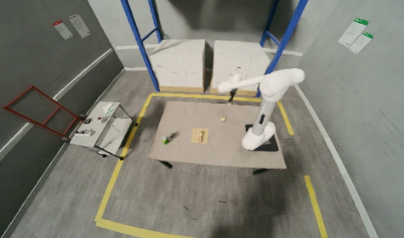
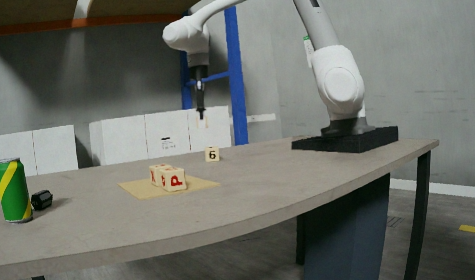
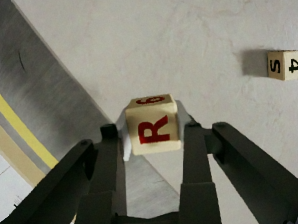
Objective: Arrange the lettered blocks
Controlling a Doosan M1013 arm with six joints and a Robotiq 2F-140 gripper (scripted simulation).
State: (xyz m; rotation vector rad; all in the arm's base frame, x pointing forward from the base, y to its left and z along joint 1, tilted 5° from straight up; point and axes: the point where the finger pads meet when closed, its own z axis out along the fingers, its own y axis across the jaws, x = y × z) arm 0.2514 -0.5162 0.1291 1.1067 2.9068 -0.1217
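Now: hand 46 cm short of the tan mat, 37 cm to the right of it and 13 cm above it. From my hand the other things lie so: block (1 cm below); small black object (78 cm ahead, 33 cm to the left, 11 cm below); yellow can (86 cm ahead, 41 cm to the left, 7 cm below).
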